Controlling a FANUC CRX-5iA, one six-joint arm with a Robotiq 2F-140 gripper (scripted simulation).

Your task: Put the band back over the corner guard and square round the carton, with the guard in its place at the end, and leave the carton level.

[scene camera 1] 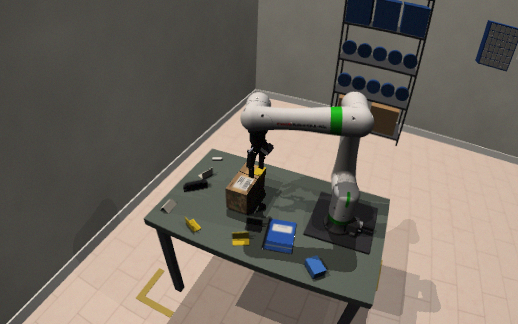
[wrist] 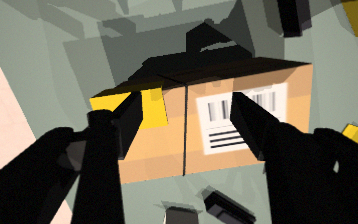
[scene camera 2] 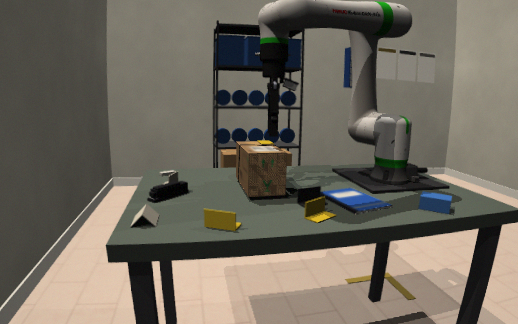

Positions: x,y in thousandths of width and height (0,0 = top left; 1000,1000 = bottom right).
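Scene:
There is a brown carton that I can see in scene camera 1 (466,597), in scene camera 2 (507,523) and in the wrist view (789,391).

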